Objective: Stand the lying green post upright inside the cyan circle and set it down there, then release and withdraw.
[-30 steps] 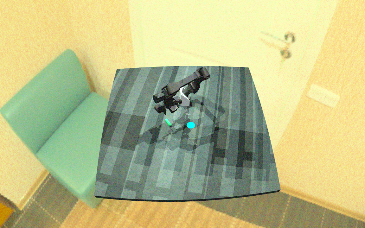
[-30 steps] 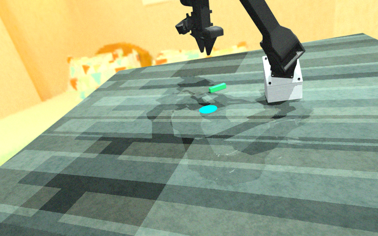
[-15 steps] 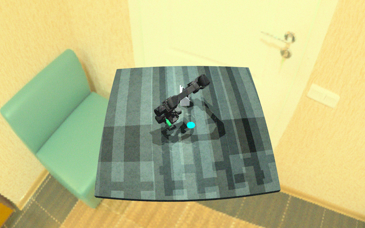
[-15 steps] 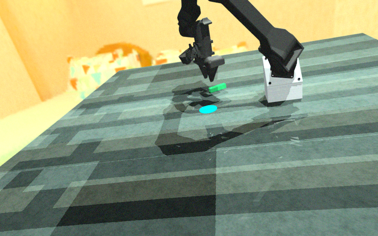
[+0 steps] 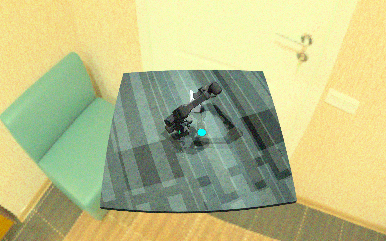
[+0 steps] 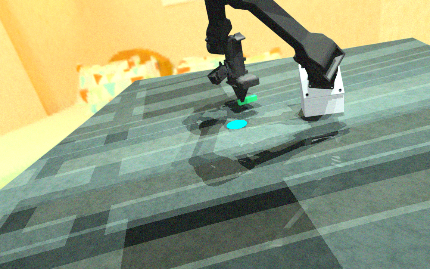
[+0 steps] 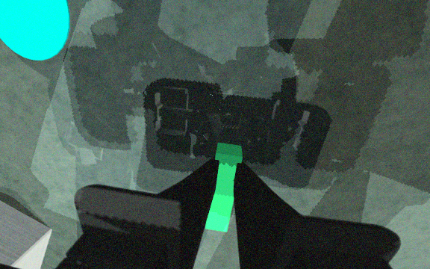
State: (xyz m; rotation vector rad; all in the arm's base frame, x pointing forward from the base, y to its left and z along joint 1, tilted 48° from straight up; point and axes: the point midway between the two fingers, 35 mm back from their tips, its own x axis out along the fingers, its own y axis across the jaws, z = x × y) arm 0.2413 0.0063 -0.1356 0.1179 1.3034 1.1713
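My gripper tip is 2 cm past the cyan circle, 16 cm to the right of it and 1 cm above it. Also, from my gripper tip: green post 2 cm behind, 1 cm to the right.
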